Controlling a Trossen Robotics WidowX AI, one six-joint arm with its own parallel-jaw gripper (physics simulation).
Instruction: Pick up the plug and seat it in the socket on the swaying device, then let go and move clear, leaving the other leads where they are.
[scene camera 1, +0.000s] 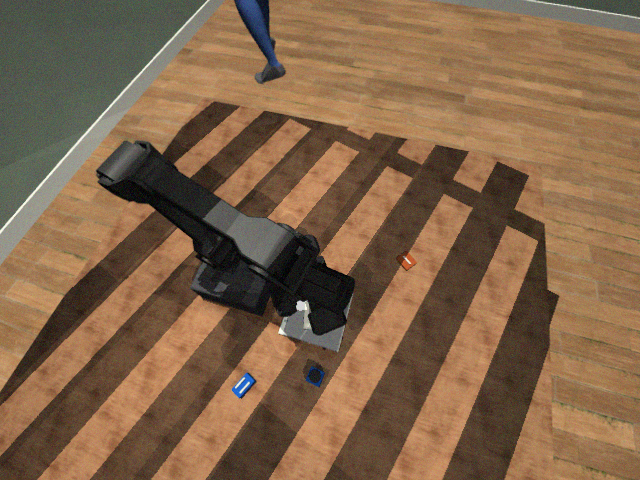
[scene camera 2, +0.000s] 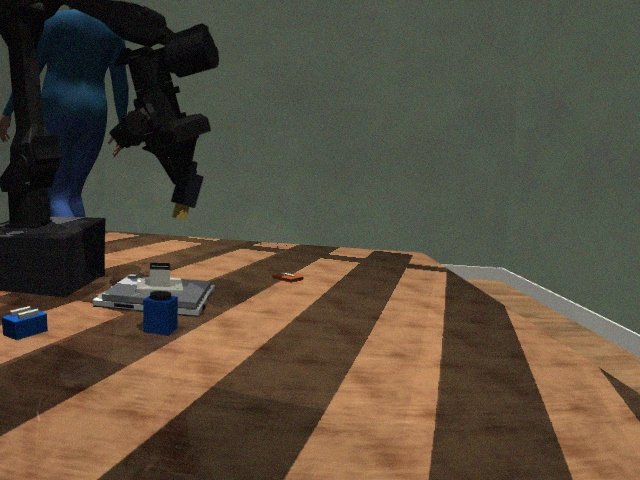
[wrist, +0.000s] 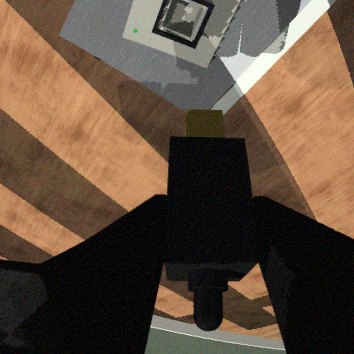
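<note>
My gripper (scene camera 2: 185, 173) (wrist: 209, 207) is shut on the plug, a black block (scene camera 2: 187, 191) (wrist: 207, 185) with a gold tip (scene camera 2: 180, 211) (wrist: 205, 124). It holds the plug in the air, higher than the device; the arm hides it in scene camera 1. The device, a grey plate with white edges (scene camera 1: 325, 341) (scene camera 2: 118, 291) (wrist: 95, 30), carries a pale raised socket with a black square rim (wrist: 175, 40); the socket (scene camera 2: 159, 276) stands upright in scene camera 2. In the wrist view the gold tip is apart from the socket, beside the plate's near corner. A green light (wrist: 135, 31) shows beside the socket.
A blue block with two pale bars (scene camera 1: 243, 385) (scene camera 2: 24, 325), a blue block with a round black top (scene camera 1: 314, 376) (scene camera 2: 160, 316) and a flat orange piece (scene camera 1: 407, 261) (scene camera 2: 287, 277) lie around the device. The dark arm base (scene camera 1: 232, 291) (scene camera 2: 46, 263) stands beside it. A person (scene camera 1: 258, 31) (scene camera 2: 77, 87) stands behind.
</note>
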